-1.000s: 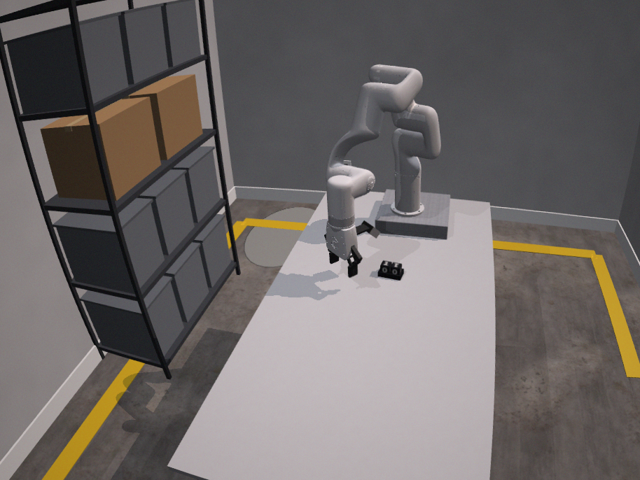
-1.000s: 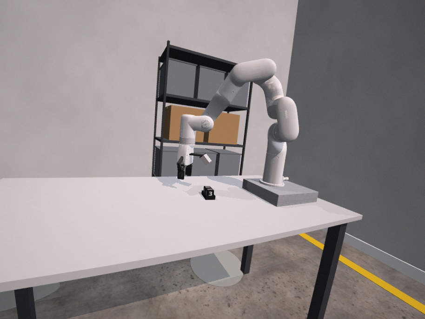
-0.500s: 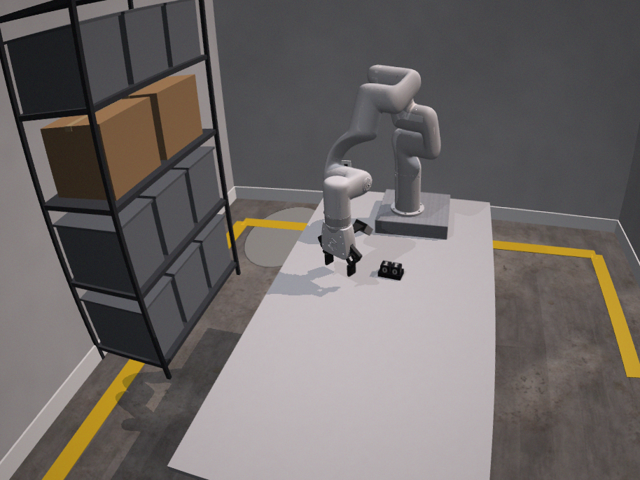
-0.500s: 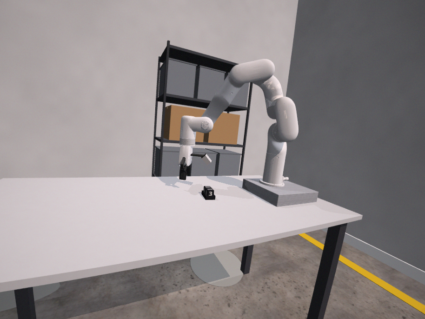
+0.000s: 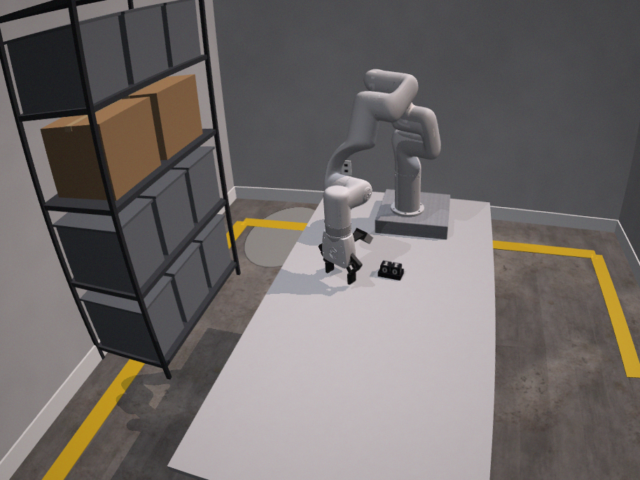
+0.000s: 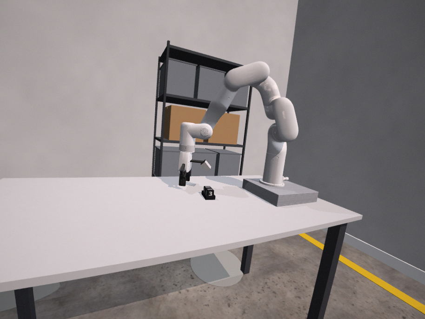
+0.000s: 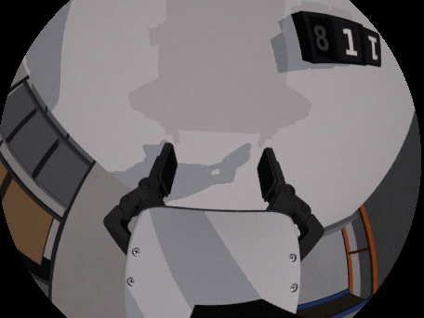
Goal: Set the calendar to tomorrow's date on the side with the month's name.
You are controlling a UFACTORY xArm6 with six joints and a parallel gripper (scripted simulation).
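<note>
Right now the black cube is 13 cm to the left of my hand, 7 cm behind it and 1 cm below it.
</note>
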